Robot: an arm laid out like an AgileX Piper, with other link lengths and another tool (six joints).
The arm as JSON. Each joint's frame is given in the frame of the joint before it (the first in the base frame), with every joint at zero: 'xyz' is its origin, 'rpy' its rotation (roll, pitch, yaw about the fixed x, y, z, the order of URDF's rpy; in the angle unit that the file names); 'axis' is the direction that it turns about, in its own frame. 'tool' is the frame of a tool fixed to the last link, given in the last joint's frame.
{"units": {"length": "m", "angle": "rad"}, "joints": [
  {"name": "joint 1", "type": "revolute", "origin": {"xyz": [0.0, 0.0, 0.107], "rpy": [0.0, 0.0, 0.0]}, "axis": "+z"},
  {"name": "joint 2", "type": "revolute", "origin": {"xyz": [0.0, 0.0, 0.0], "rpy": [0.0, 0.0, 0.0]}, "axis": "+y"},
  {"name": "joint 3", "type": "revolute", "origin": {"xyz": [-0.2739, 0.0, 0.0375], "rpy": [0.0, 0.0, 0.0]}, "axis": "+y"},
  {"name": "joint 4", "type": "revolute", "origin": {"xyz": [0.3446, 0.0, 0.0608], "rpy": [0.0, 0.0, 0.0]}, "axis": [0.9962, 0.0, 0.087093]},
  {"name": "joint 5", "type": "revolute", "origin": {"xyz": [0.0, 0.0, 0.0], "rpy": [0.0, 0.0, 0.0]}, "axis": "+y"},
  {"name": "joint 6", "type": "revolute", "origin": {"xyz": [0.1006, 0.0, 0.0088], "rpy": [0.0, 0.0, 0.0]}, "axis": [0.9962, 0.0, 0.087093]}
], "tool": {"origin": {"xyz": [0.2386, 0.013, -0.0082], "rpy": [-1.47, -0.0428, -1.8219]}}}
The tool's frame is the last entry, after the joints.
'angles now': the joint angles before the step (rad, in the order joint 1, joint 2, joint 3, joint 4, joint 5, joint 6). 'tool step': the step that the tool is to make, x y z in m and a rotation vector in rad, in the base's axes. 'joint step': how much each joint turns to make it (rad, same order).
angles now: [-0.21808 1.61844 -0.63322 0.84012 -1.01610 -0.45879]
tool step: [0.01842 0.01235 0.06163 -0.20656 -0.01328 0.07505]
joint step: [-0.00202 -0.02377 0.00001 -0.15646 -0.09725 -0.05994]
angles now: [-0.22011 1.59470 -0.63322 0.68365 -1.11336 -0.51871]
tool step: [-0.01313 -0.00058 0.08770 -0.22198 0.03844 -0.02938]
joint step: [-0.00587 -0.14775 0.00002 -0.03052 -0.00398 -0.24895]
